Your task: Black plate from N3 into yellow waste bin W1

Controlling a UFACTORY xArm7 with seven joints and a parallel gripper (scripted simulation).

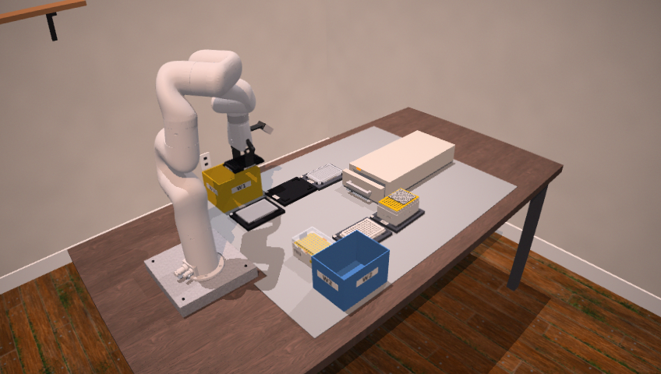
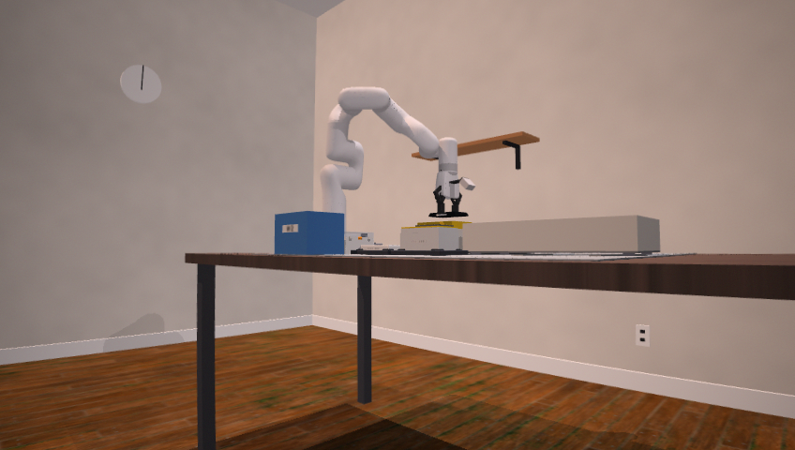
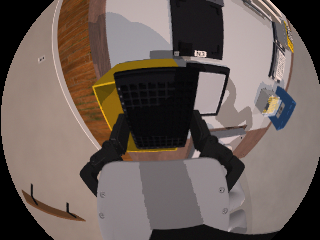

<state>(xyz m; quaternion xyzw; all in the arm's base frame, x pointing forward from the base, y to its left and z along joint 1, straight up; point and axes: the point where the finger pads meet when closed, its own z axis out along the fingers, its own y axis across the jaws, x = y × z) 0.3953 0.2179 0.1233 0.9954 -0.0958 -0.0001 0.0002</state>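
My hand is 120 mm above the yellow bin W1, 40 mm to the right of it and 40 mm past it. The rest, counted from my hand: black plate: 10 mm below; then white plate: 490 mm to the right, 140 mm below, 40 mm ahead; then work nest N3: 150 mm below, 120 mm to the right, 120 mm ahead.
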